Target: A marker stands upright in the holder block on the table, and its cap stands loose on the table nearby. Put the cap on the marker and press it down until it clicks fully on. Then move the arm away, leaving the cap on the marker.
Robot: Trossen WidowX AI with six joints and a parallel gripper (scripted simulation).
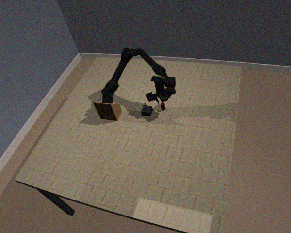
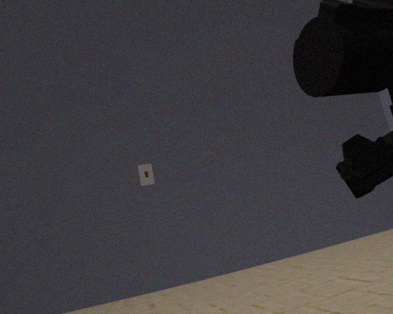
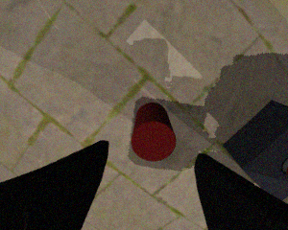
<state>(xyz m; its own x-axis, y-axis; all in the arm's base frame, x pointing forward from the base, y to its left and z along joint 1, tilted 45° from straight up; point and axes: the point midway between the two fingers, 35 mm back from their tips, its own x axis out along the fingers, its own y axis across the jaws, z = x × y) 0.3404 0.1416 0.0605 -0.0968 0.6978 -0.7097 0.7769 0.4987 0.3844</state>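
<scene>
The red cap is 40 mm below my gripper tip.
</scene>
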